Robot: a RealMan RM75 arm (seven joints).
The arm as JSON. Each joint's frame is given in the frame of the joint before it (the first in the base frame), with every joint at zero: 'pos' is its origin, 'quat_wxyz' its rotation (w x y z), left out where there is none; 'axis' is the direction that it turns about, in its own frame. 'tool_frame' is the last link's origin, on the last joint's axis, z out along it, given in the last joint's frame.
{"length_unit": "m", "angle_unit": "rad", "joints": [
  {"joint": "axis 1", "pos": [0.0, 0.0, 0.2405], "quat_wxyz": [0.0, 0.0, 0.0, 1.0], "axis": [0.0, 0.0, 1.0]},
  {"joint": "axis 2", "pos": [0.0, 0.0, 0.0], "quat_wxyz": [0.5, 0.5, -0.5, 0.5], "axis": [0.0, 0.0, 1.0]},
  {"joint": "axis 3", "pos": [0.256, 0.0, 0.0], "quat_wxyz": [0.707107, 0.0, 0.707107, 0.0], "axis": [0.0, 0.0, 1.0]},
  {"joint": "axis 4", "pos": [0.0, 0.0, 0.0], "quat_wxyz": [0.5, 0.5, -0.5, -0.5], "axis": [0.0, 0.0, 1.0]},
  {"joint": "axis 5", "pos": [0.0, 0.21, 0.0], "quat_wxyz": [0.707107, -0.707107, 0.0, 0.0], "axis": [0.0, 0.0, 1.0]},
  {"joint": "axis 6", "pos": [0.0, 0.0, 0.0], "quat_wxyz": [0.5, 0.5, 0.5, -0.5], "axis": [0.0, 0.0, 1.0]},
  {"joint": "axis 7", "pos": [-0.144, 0.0, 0.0], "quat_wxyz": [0.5, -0.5, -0.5, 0.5], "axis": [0.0, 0.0, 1.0]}
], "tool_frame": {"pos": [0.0, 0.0, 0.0], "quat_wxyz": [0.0, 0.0, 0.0, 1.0]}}
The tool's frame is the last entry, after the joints.
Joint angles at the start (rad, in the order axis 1, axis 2, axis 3, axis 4, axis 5, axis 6, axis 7):
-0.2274, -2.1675, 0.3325, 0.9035, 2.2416, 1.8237, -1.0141
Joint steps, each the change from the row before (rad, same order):
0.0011, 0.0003, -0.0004, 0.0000, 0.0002, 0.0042, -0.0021
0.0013, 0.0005, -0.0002, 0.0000, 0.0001, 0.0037, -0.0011
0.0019, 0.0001, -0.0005, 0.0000, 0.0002, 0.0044, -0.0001
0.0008, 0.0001, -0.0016, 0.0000, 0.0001, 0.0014, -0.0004
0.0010, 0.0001, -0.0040, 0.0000, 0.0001, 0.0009, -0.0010
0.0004, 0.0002, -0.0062, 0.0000, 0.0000, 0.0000, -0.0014
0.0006, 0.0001, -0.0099, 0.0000, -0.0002, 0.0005, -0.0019
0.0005, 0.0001, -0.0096, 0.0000, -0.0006, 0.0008, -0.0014
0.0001, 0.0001, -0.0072, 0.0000, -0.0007, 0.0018, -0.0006
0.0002, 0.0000, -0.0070, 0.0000, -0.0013, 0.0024, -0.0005
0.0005, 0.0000, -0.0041, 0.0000, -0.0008, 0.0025, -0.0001
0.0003, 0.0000, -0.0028, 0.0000, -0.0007, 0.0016, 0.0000
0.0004, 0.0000, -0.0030, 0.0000, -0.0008, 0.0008, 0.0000
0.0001, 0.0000, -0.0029, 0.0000, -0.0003, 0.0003, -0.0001
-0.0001, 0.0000, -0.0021, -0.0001, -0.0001, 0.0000, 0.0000
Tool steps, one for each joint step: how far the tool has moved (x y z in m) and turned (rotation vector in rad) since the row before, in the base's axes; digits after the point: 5 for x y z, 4 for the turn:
0.00014, -0.00075, 0.00011, -0.0026, -0.0034, 0.0008
0.00003, -0.00075, 0.00017, -0.0021, -0.0024, 0.0003
0.00003, -0.00105, 0.00004, -0.0021, -0.0028, -0.0001
-0.00016, -0.00044, 0.00019, 0.0004, -0.0012, 0.0013
-0.00045, -0.00053, 0.00045, 0.0024, -0.0016, 0.0036
-0.00062, -0.00029, 0.00074, 0.0046, -0.0016, 0.0050
-0.00087, -0.00049, 0.00110, 0.0074, -0.0030, 0.0074
-0.00076, -0.00045, 0.00110, 0.0075, -0.0031, 0.0064
-0.00036, -0.00033, 0.00084, 0.0054, -0.0030, 0.0034
-0.00023, -0.00037, 0.00082, 0.0054, -0.0036, 0.0028
-0.00008, -0.00044, 0.00047, 0.0027, -0.0027, 0.0012
-0.00005, -0.00026, 0.00034, 0.0021, -0.0018, 0.0007
-0.00017, -0.00023, 0.00037, 0.0027, -0.0014, 0.0014
-0.00020, -0.00013, 0.00033, 0.0024, -0.0009, 0.0015
-0.00014, -0.00003, 0.00021, 0.0017, -0.0005, 0.0011

